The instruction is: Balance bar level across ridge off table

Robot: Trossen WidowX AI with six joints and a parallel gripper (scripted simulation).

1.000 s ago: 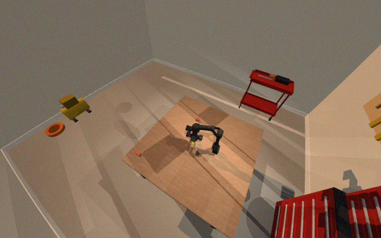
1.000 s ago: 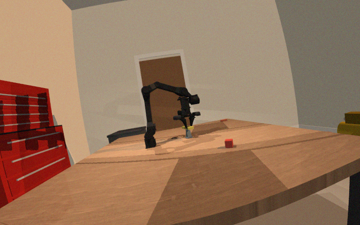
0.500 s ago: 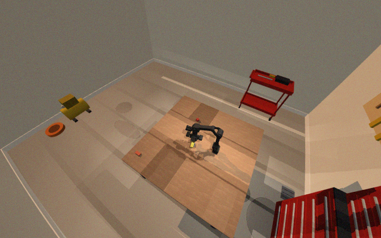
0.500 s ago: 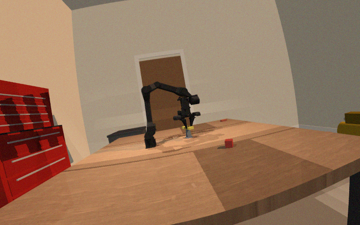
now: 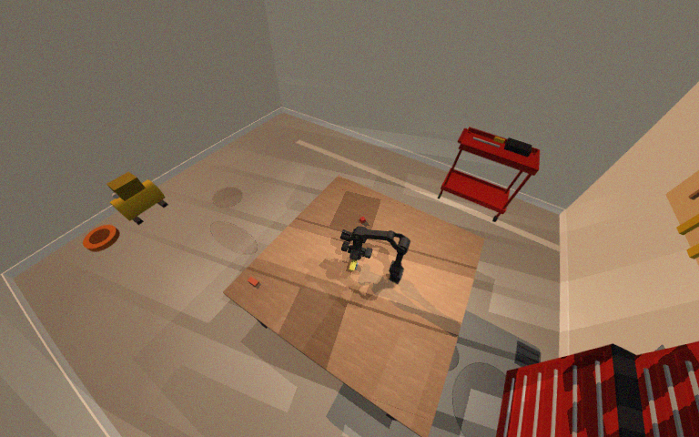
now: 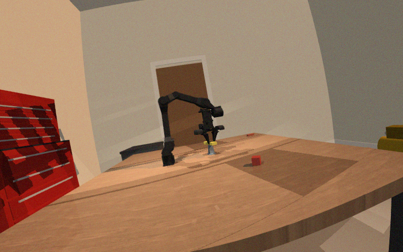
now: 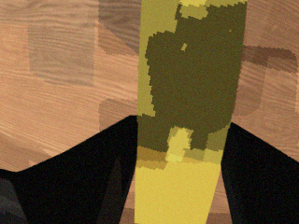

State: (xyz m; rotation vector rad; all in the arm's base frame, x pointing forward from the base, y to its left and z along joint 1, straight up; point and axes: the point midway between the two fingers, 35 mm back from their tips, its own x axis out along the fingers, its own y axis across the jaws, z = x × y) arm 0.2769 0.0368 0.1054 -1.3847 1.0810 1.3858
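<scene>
My gripper tip is now 3 cm to the right of the yellow bar and 1 cm past it. Also, from my gripper tip: flat orange-red block (46 cm to the left, 46 cm ahead, 6 cm below); then red cube (33 cm to the right, 13 cm ahead, 5 cm below).
</scene>
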